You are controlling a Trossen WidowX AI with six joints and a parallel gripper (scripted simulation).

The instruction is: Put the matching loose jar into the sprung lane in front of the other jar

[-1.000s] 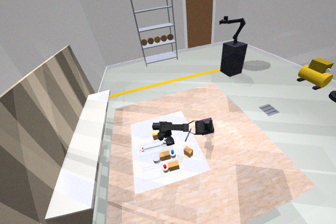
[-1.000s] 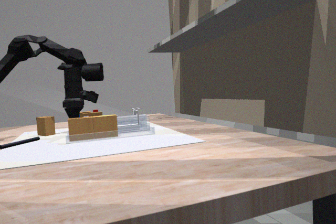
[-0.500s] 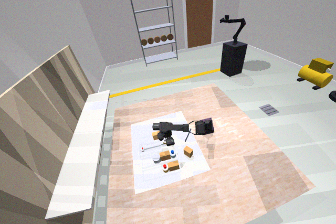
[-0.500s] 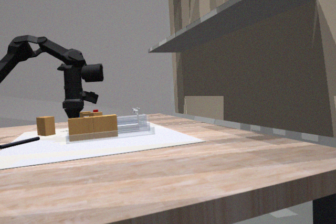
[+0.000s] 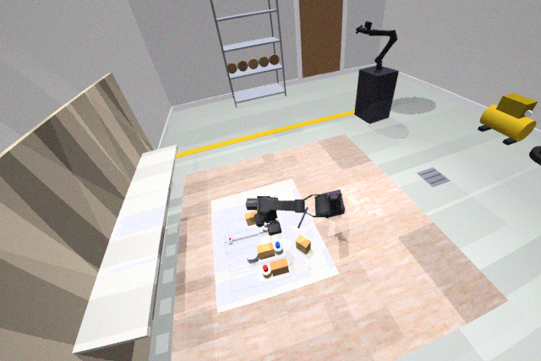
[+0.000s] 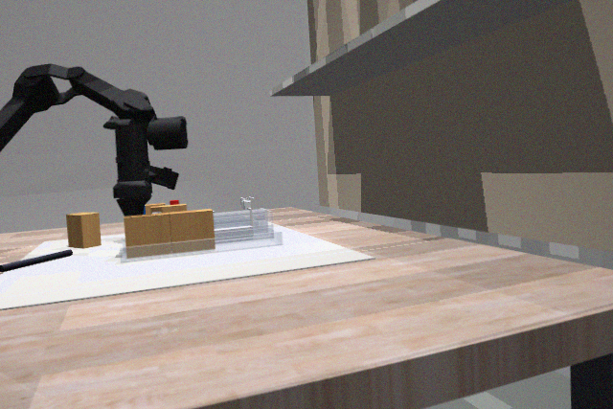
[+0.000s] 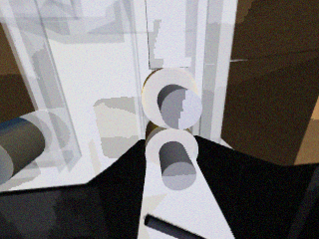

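Right now the clear sprung lane is 150 mm ahead of my gripper tip and 10 mm below it. Also, from my gripper tip: black rod 170 mm behind, 30 mm below; then red part 220 mm ahead, 40 mm above; then tan box 90 mm behind, 160 mm to the left.
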